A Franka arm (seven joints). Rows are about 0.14 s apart.
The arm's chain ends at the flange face. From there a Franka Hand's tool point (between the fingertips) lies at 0.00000 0.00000 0.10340 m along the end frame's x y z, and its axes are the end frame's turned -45 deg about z.
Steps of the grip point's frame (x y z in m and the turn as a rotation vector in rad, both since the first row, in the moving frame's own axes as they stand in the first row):
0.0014, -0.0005, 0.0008, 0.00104, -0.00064, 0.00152
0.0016, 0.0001, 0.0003, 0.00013, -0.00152, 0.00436
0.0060, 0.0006, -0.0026, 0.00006, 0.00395, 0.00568
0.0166, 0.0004, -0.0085, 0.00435, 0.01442, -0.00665
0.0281, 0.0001, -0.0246, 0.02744, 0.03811, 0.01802
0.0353, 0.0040, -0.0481, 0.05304, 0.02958, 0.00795
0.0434, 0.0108, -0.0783, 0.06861, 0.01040, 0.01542
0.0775, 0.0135, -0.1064, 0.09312, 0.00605, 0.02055
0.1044, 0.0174, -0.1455, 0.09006, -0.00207, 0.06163
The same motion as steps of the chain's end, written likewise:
0.0008, -0.0013, 0.0008, 0.00028, -0.00119, 0.00152
0.0013, -0.0012, 0.0003, -0.00098, -0.00117, 0.00436
0.0044, -0.0035, -0.0026, 0.00284, 0.00275, 0.00568
0.0113, -0.0101, -0.0085, 0.01327, 0.00712, -0.00665
0.0191, -0.0150, -0.0245, 0.04635, 0.00754, 0.01802
0.0295, -0.0161, -0.0479, 0.05842, -0.01659, 0.00795
0.0425, -0.0172, -0.0781, 0.05587, -0.04116, 0.01542
0.0706, -0.0379, -0.1060, 0.07012, -0.06157, 0.02055
0.0927, -0.0549, -0.1451, 0.06222, -0.06515, 0.06163

